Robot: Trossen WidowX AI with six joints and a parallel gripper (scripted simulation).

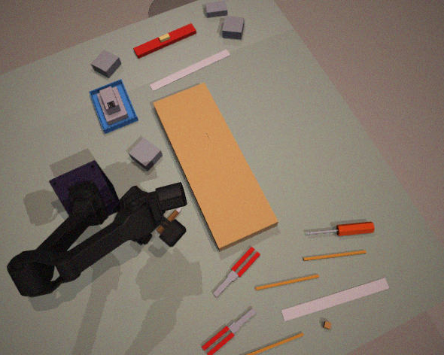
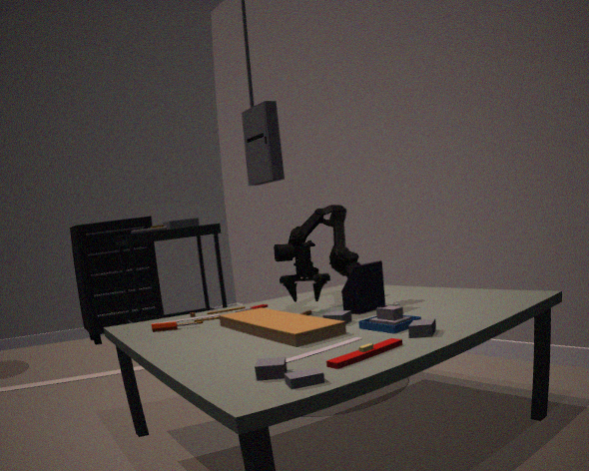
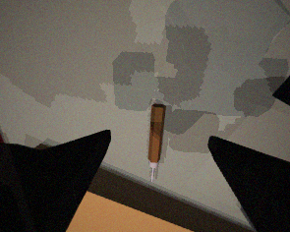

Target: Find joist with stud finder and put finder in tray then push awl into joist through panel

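My gripper tip is now 5 cm short of the awl, 3 cm to the right of it and 4 cm above it. Round my gripper tip: stud finder: 1 cm behind, 44 cm to the left; square light: 1 cm behind, 43 cm to the left, 1 cm above; blue tray: 1 cm behind, 46 cm to the left, 4 cm below.
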